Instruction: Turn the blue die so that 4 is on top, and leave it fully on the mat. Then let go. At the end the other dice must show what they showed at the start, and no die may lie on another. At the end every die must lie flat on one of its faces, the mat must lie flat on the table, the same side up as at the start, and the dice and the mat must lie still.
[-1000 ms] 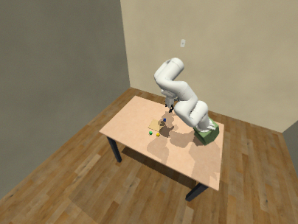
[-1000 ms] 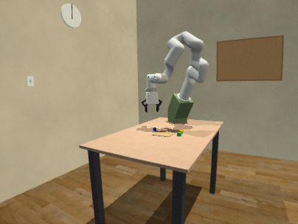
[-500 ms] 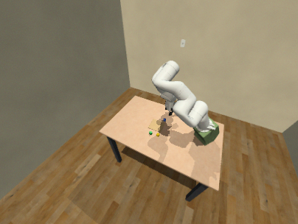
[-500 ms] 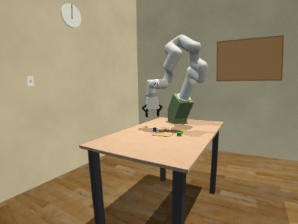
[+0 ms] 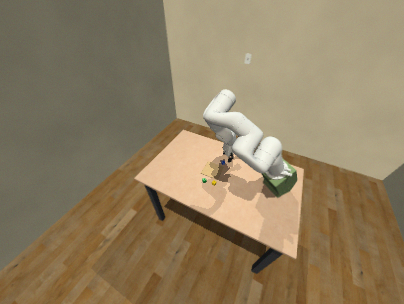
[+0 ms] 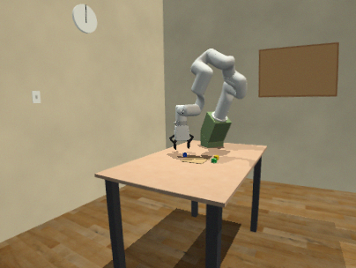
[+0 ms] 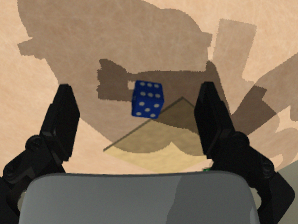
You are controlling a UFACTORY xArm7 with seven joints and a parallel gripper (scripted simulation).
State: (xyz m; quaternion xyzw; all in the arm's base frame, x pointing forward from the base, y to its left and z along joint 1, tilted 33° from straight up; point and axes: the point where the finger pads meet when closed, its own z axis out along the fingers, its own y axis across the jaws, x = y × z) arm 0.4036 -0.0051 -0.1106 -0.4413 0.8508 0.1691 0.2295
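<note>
The blue die lies 4 cm below my hand, 3 cm to the left of it and 1 cm ahead of it. Also, from my hand: tan mat 15 cm to the left, 5 cm below, 3 cm ahead; yellow die 24 cm to the left, 6 cm behind, 4 cm below; green die 27 cm to the left, 4 cm below, 1 cm ahead.
</note>
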